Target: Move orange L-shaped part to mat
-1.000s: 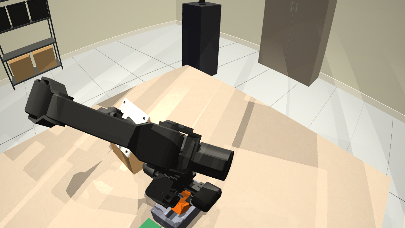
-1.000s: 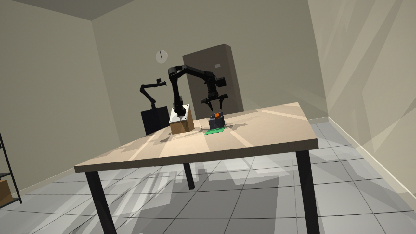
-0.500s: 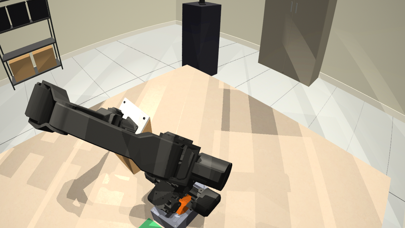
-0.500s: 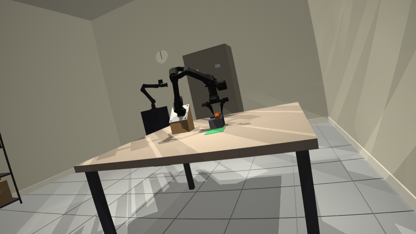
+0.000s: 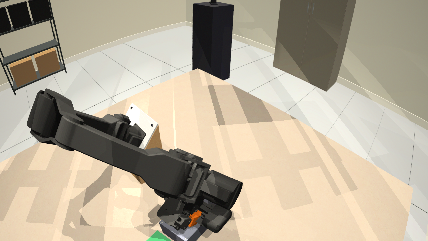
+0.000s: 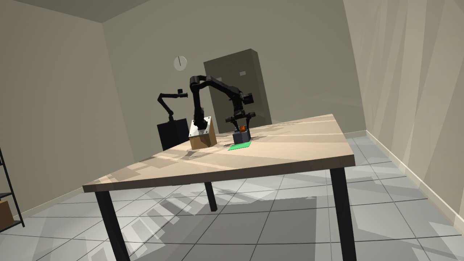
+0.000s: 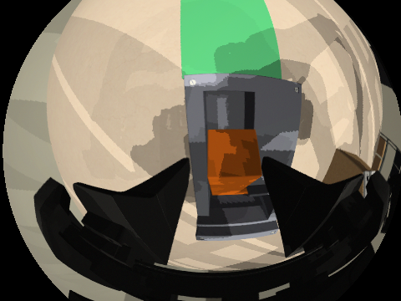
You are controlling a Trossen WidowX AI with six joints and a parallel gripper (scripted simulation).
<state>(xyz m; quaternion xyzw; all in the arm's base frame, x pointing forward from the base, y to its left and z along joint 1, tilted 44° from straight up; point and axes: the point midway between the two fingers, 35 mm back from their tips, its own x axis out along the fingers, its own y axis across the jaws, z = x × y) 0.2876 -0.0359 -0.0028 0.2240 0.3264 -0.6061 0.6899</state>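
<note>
The green mat is 1 cm ahead of my gripper tip, 14 cm to the right of it and 8 cm below it. Round my gripper tip: orange L-shaped part (2 cm behind, 3 cm to the left, 3 cm below).
</note>
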